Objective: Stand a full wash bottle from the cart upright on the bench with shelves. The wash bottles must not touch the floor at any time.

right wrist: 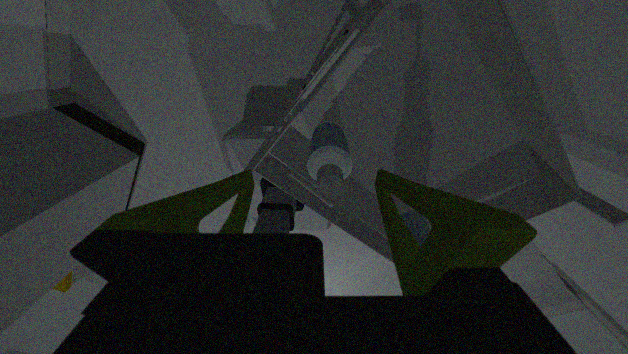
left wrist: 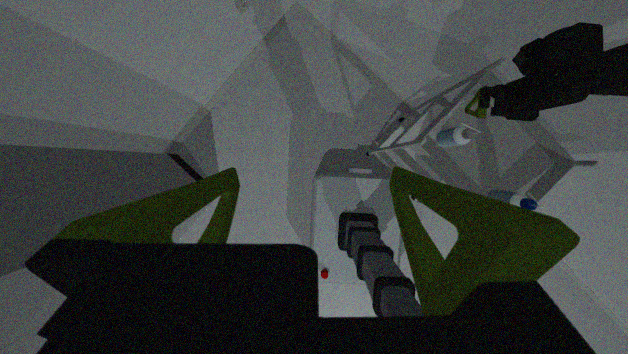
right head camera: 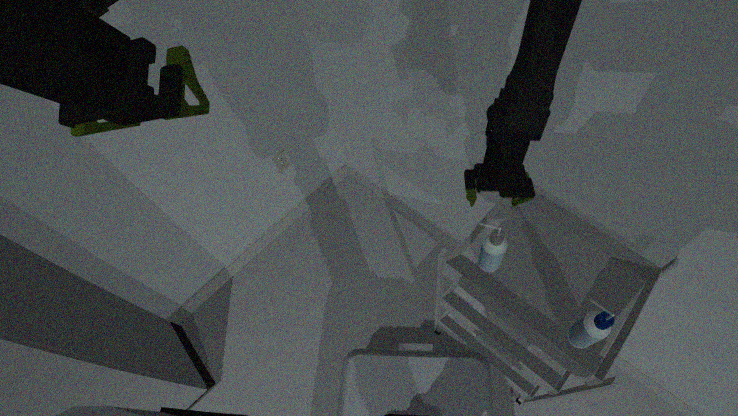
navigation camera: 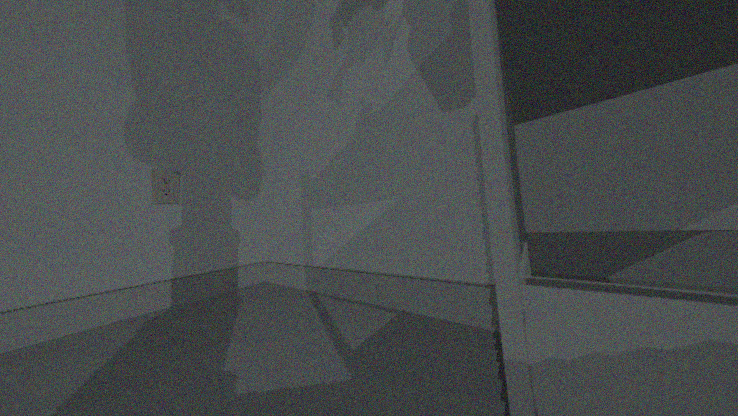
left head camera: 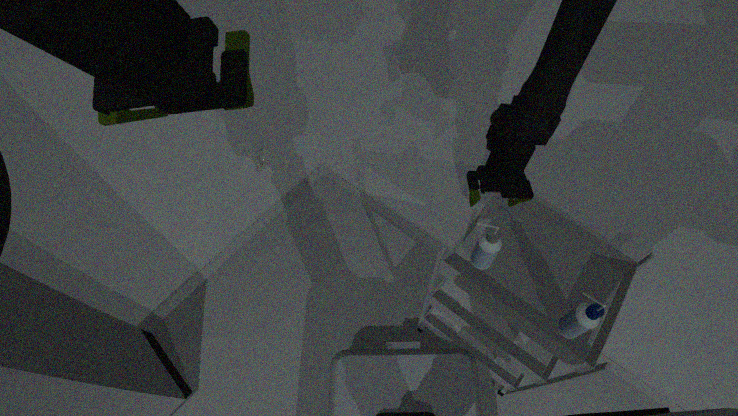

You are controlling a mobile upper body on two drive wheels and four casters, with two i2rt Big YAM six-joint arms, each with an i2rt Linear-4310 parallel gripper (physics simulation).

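Places are measured from the left arm's base along level axes (x ahead, y left, z up), in centimetres.
Where they show: left gripper, fingertip midpoint: [left wrist: 314, 176] [right head camera: 172, 114] [left head camera: 208, 104]; right gripper, fingertip midpoint: [right wrist: 314, 176] [left wrist: 482, 111] [right head camera: 491, 204] [left head camera: 489, 204].
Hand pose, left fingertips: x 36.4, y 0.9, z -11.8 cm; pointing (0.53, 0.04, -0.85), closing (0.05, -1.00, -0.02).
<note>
Things, the pixels of their top centre, and the offset from my left fingertips.
- wash bottle with a grey cap, top centre: [right wrist: 322, 201] [right head camera: 496, 225] [left head camera: 494, 225] [left wrist: 477, 129] dx +11.9, dy -43.0, dz -45.5 cm
- second wash bottle with a blue cap, top centre: [right head camera: 609, 310] [left head camera: 601, 301] [left wrist: 541, 204] dx -7.7, dy -63.4, dz -45.5 cm
- wall outlet, top centre: [left head camera: 256, 151] [right head camera: 277, 153] [navigation camera: 166, 170] dx +74.8, dy +39.6, dz -83.4 cm
A wash bottle with a grey cap [left head camera: 486, 251] [right head camera: 492, 253] [left wrist: 452, 136] [right wrist: 330, 147] stands upright on the cart [left head camera: 511, 304] [right head camera: 633, 325], near one corner. A second wash bottle with a blue cap [left head camera: 579, 318] [right head camera: 590, 328] [left wrist: 501, 196] stands near the cart's other end. Fill levels are hard to tell in the dim light. My right gripper [left head camera: 496, 200] [right head camera: 497, 200] [right wrist: 314, 176] is open and empty, close to the grey-capped bottle, which shows between its fingers in the right wrist view. My left gripper [left wrist: 314, 176] is open and empty, far from the cart. The bench with shelves cannot be identified surely.
A large dark panel [left head camera: 77, 325] [right head camera: 77, 315] lies at the lower left of the head views. A pale upright post [navigation camera: 488, 155] and adjoining panels stand at the right of the navigation view. A wall outlet [navigation camera: 166, 187] is at its left. The base's red button [left wrist: 324, 274] shows.
</note>
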